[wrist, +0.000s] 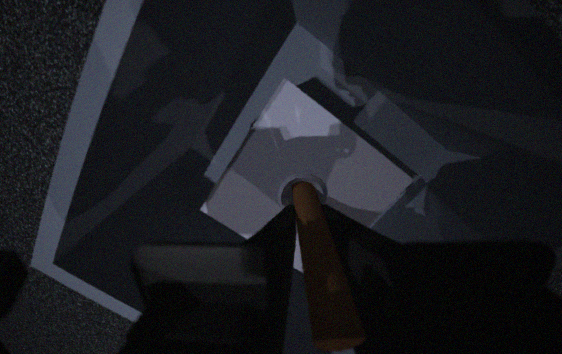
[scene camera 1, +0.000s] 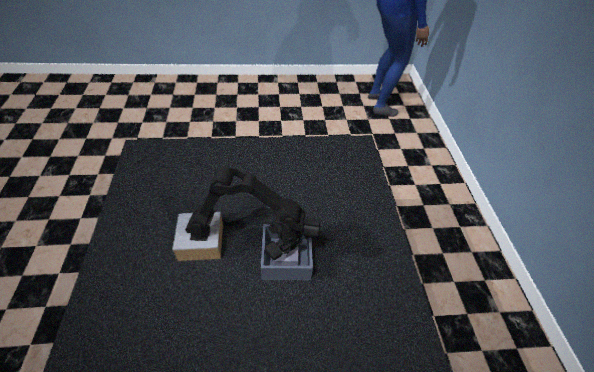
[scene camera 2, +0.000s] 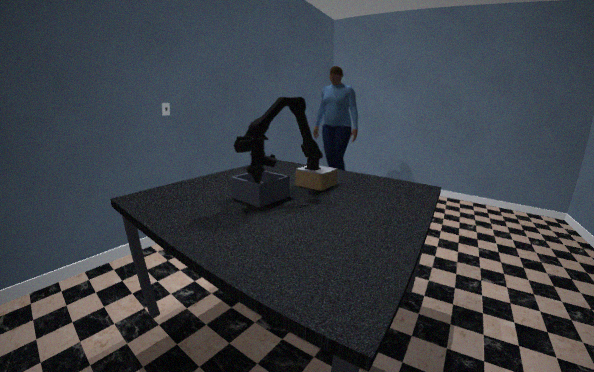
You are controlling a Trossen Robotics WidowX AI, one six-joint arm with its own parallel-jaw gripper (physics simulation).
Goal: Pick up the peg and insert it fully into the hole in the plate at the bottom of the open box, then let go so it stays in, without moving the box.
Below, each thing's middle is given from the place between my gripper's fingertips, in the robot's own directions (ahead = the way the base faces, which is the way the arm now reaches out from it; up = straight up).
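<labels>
There is an orange-brown peg [wrist: 332, 312], and it is 30 mm above my hand. The pale square plate [wrist: 294, 139] is 10 mm behind my hand, 10 mm to the left of it and 30 mm below it. As for the grey-blue box [scene camera 1: 269, 271], my gripper is 10 mm past it, 10 mm to the right of it and 10 mm above it.
</labels>
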